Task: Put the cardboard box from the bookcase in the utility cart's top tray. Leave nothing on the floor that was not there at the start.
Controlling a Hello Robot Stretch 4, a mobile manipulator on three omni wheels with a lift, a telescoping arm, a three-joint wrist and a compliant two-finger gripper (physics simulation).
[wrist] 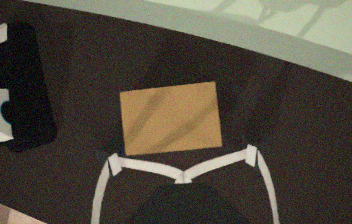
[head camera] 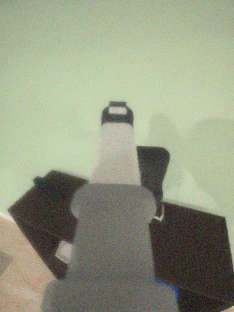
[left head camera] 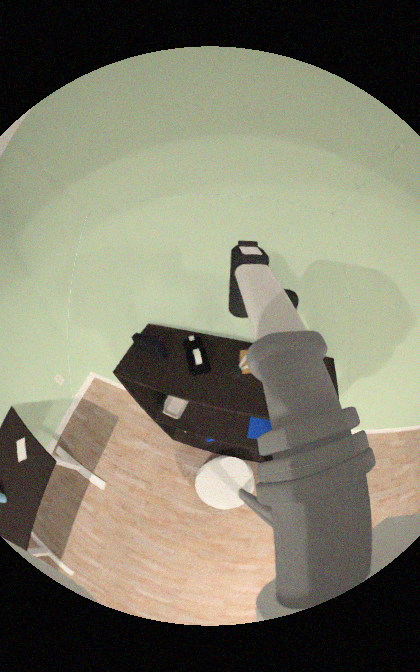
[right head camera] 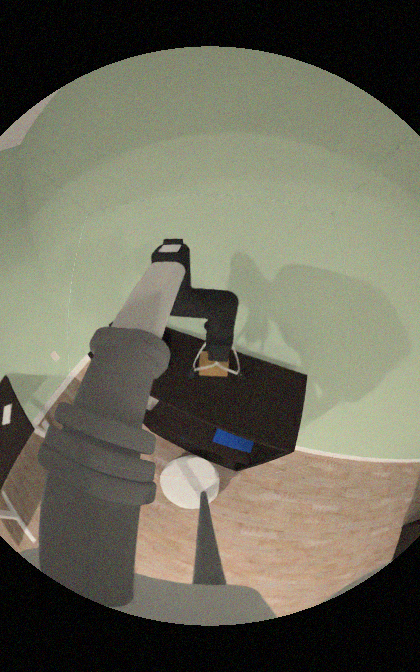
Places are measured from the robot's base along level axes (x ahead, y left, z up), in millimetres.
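Pixels of known places: gripper, fingertip midpoint: [wrist: 175, 149].
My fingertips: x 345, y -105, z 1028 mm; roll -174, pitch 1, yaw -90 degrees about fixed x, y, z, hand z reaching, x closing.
Behind a point stands the place of what it marks.
The tan cardboard box [left head camera: 244, 361] [right head camera: 212, 373] [wrist: 172, 117] {y -109, x 382, z 1079 mm} lies on the dark top of the bookcase [head camera: 195, 240] {y -291, x 282, z 1029 mm} [left head camera: 220, 385] [right head camera: 265, 395] [wrist: 285, 110] {y -240, x 379, z 1029 mm}, near the wall. My gripper [right head camera: 216, 373] [wrist: 175, 149] {y -105, x 345, z 1028 mm} is open and empty, pointing down over the box. In the wrist view its two fingertips stand wider apart than the box, a little below the box's near edge. How high they are above the bookcase top is hard to tell. In the left head view the arm hides part of the gripper. The utility cart does not show recognisably.
A black item with white parts [left head camera: 196, 356] [wrist: 27, 85] {y 70, x 436, z 1043 mm} lies left of the box; another dark item [head camera: 44, 183] {y 270, x 483, z 1083 mm} [left head camera: 150, 345] is further left. A pale tray-like item [left head camera: 175, 407] and a blue item [left head camera: 259, 428] [right head camera: 233, 440] sit lower. A white round object [left head camera: 225, 482] [right head camera: 190, 481] stands in front.
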